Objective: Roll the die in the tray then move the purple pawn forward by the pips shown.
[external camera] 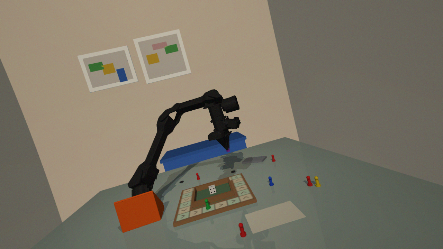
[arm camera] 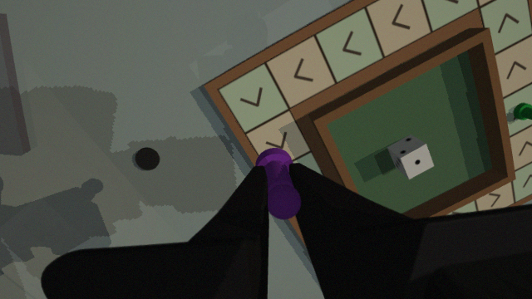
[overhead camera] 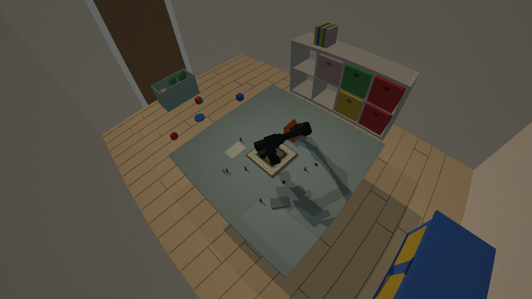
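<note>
The die lies 10 cm behind my gripper tip, 10 cm to the right of it and 12 cm below it. Also, from my gripper tip: green tray: 10 cm behind, 11 cm to the right, 14 cm below; then blue pawn: 12 cm ahead, 15 cm to the right, 13 cm below; then purple pawn: 1 cm above.
</note>
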